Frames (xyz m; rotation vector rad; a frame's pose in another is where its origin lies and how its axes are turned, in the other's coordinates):
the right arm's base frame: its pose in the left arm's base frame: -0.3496 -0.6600 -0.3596 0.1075 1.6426 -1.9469
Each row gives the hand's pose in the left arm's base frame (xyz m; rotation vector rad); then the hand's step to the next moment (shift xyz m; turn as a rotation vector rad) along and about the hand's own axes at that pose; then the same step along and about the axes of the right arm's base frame.
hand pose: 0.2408 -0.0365 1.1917 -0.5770 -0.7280 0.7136
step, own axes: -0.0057 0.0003 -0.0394 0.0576 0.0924 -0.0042
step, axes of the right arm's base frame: -0.0060 0.0370 0.0135 -0.0190 0.0309 -0.1027
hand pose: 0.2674 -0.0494 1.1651 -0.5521 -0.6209 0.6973
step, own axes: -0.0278 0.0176 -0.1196 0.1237 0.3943 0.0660
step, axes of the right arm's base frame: 0.0104 0.1201 0.0290 0.0451 0.0591 -0.4118
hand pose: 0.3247 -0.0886 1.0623 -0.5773 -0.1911 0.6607
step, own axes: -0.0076 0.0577 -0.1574 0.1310 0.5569 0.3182
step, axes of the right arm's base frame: 0.0672 0.1537 0.0017 0.0506 -0.1383 -0.6379
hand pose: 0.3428 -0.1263 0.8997 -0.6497 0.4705 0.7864
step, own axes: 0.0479 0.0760 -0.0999 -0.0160 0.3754 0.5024
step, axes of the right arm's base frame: 0.0908 0.0911 -0.0389 -0.1147 -0.3491 -0.5085
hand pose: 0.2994 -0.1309 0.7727 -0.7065 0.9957 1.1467
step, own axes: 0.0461 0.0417 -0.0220 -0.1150 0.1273 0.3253
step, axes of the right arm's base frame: 0.0510 0.0230 -0.0349 -0.1680 -0.2530 -0.2074
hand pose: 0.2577 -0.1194 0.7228 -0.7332 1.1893 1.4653
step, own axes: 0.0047 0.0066 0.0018 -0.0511 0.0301 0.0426
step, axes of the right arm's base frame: 0.0053 -0.0021 -0.0060 -0.0297 -0.0661 -0.0089
